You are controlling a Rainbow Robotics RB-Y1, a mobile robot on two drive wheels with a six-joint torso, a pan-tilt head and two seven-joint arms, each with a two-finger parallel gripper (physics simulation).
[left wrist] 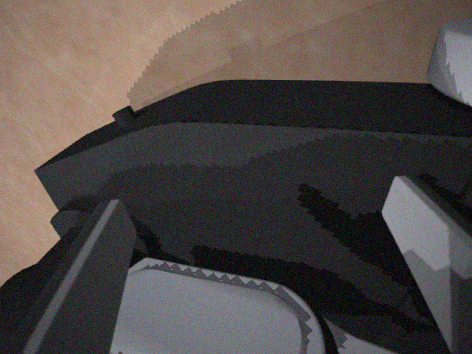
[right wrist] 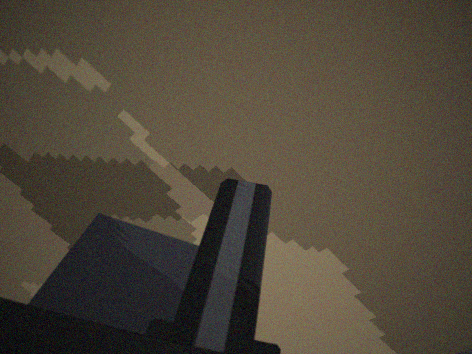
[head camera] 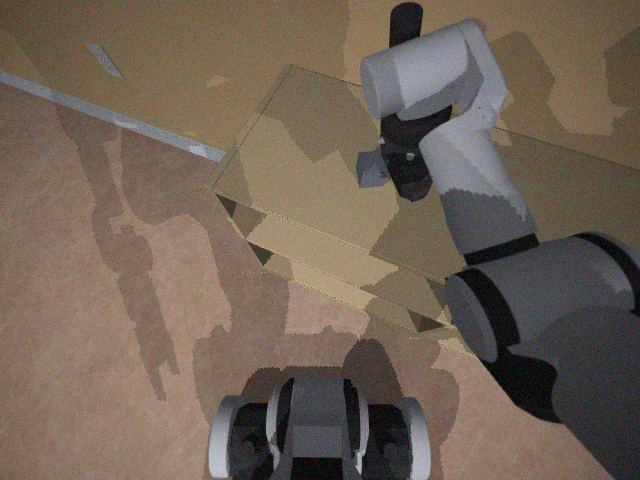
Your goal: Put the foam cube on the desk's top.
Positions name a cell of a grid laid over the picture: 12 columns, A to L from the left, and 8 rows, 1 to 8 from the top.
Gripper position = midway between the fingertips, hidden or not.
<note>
In view: the left gripper (left wrist: G5), the right gripper (head camera: H4), a grey foam cube (head camera: G3) and a tan shelf unit (head camera: F4).
The right gripper also shows in the right wrist view (right wrist: G5). The tan shelf unit also shows in the right wrist view (right wrist: I3). The left wrist view misses the grey foam cube: it is out of frame.
</note>
